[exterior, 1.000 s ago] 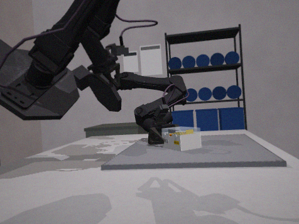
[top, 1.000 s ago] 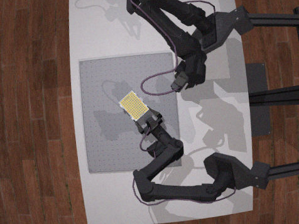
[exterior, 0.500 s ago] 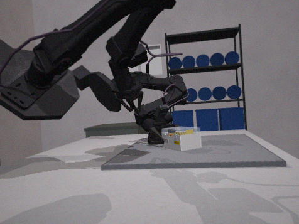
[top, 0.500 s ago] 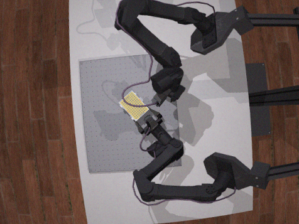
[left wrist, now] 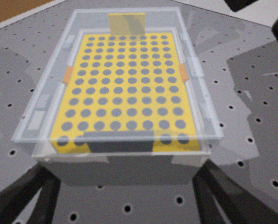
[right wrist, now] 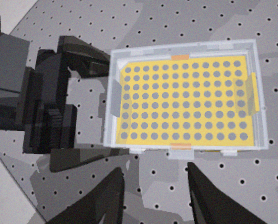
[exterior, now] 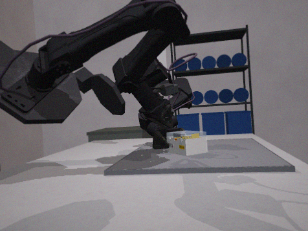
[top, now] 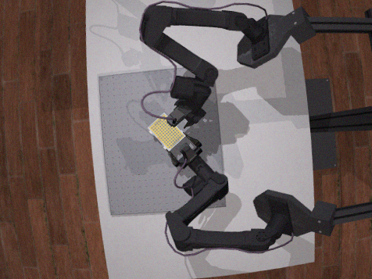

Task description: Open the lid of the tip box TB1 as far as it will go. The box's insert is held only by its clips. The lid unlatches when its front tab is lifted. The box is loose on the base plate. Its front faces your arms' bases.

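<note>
The hole-dotted insert is 60 mm ahead of my right hand, 30 mm to the left of it and 50 mm below it. From my right hand the other things lie so: tip box 60 mm ahead, 30 mm to the left, 60 mm below.
Now: the tip box 40 mm to the right of my left hand, 30 mm ahead of it and 20 mm above it. Also, from my left hand: hole-dotted insert (40 mm to the right, 30 mm ahead, 30 mm above).
</note>
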